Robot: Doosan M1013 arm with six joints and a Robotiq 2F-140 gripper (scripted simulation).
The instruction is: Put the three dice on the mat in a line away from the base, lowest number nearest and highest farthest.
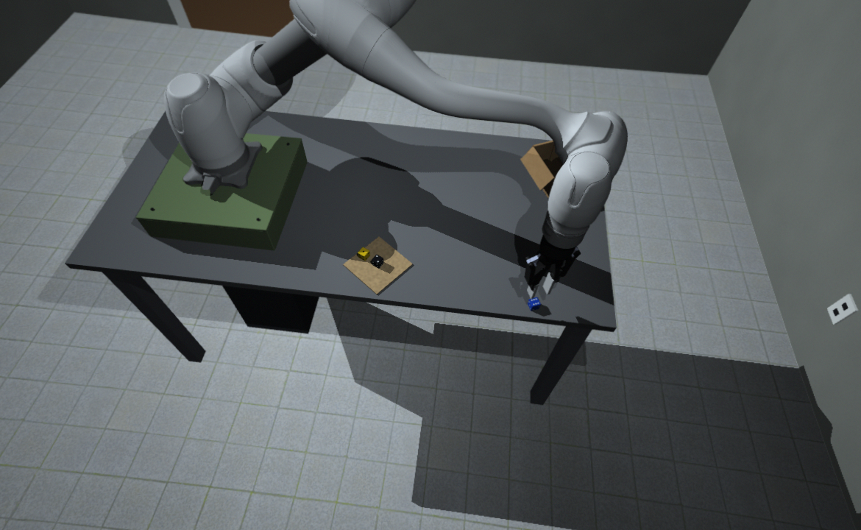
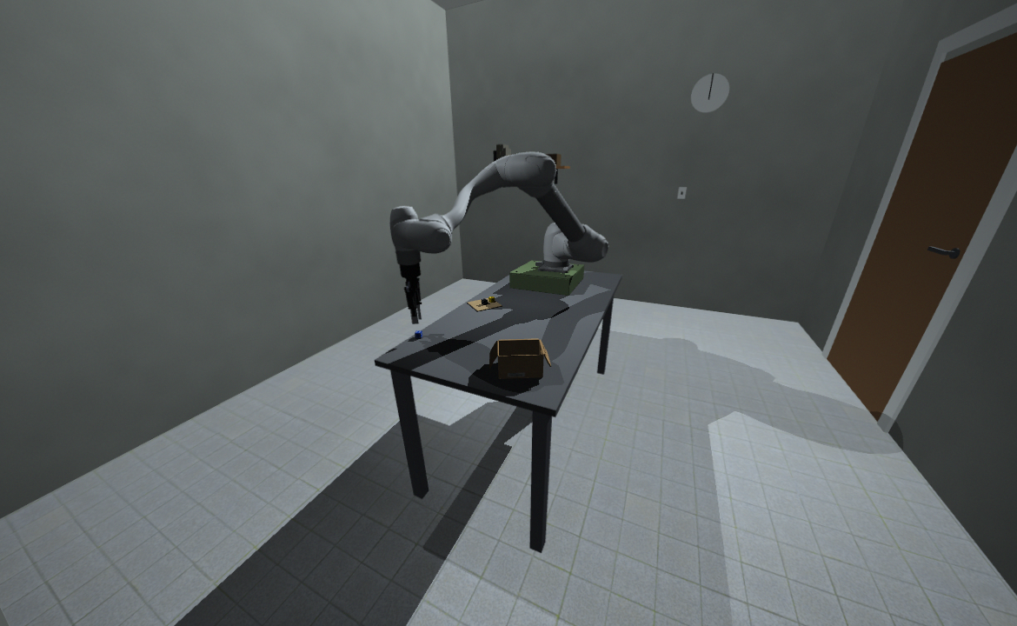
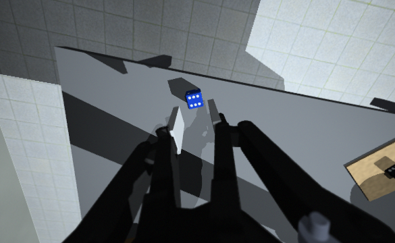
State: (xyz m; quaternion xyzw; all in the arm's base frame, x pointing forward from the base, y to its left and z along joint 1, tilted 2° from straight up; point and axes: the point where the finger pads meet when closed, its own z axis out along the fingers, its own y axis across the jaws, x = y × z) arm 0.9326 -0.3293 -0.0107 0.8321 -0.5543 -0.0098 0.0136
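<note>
My hand is 9 cm above the blue die. The rest, counted from my hand: tan mat: 44 cm behind, 9 cm to the left, 10 cm below; then cardboard box: 7 cm ahead, 49 cm to the left, 6 cm below; then black die: 44 cm behind, 9 cm to the left, 9 cm below.
</note>
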